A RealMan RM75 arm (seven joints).
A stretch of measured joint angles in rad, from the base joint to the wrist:
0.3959 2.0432 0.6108 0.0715 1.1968 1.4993 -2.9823
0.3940 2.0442 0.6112 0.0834 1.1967 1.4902 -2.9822
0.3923 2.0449 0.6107 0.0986 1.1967 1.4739 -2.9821
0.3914 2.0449 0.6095 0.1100 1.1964 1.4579 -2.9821
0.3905 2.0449 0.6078 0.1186 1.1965 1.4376 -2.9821
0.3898 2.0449 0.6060 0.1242 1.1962 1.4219 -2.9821
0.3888 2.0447 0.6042 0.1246 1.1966 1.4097 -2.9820
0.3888 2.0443 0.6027 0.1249 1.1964 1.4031 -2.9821
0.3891 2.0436 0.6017 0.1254 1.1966 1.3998 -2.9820
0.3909 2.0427 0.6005 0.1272 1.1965 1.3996 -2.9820
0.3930 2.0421 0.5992 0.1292 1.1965 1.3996 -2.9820
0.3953 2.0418 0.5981 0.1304 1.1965 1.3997 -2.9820
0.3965 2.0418 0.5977 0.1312 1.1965 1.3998 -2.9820
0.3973 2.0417 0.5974 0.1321 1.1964 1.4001 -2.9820
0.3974 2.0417 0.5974 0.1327 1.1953 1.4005 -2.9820
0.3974 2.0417 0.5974 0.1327 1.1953 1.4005 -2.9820
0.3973 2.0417 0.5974 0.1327 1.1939 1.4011 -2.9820
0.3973 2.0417 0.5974 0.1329 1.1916 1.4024 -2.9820
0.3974 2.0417 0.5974 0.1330 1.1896 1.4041 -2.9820
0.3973 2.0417 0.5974 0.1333 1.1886 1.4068 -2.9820
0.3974 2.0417 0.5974 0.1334 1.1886 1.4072 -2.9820
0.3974 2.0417 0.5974 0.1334 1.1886 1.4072 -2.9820
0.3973 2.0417 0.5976 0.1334 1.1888 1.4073 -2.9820
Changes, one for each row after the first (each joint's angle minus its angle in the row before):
-0.0019 0.0010 0.0004 0.0119 -0.0001 -0.0091 0.0001
-0.0017 0.0007 -0.0005 0.0152 0.0000 -0.0163 0.0001
-0.0009 0.0000 -0.0012 0.0114 -0.0003 -0.0160 0.0000
-0.0009 0.0000 -0.0017 0.0086 0.0001 -0.0203 0.0000
-0.0007 0.0000 -0.0018 0.0056 -0.0003 -0.0157 0.0000
-0.0010 -0.0002 -0.0018 0.0004 0.0004 -0.0122 0.0001
0.0000 -0.0004 -0.0015 0.0003 -0.0002 -0.0066 -0.0001
0.0003 -0.0007 -0.0010 0.0005 0.0002 -0.0033 0.0001
0.0018 -0.0009 -0.0012 0.0018 -0.0001 -0.0002 0.0000
0.0021 -0.0006 -0.0013 0.0020 0.0000 0.0000 0.0000
0.0023 -0.0003 -0.0011 0.0012 0.0000 0.0001 0.0000
0.0012 0.0000 -0.0004 0.0008 0.0000 0.0001 0.0000
0.0008 -0.0001 -0.0003 0.0009 -0.0001 0.0003 0.0000
0.0001 0.0000 0.0000 0.0006 -0.0011 0.0004 0.0000
0.0000 0.0000 0.0000 0.0000 0.0000 0.0000 0.0000
-0.0001 0.0000 0.0000 0.0000 -0.0014 0.0006 0.0000
0.0000 0.0000 0.0000 0.0002 -0.0023 0.0013 0.0000
0.0001 0.0000 0.0000 0.0001 -0.0020 0.0017 0.0000
-0.0001 0.0000 0.0000 0.0003 -0.0010 0.0027 0.0000
0.0001 0.0000 0.0000 0.0001 0.0000 0.0004 0.0000
0.0000 0.0000 0.0000 0.0000 0.0000 0.0000 0.0000
-0.0001 0.0000 0.0002 0.0000 0.0002 0.0001 0.0000

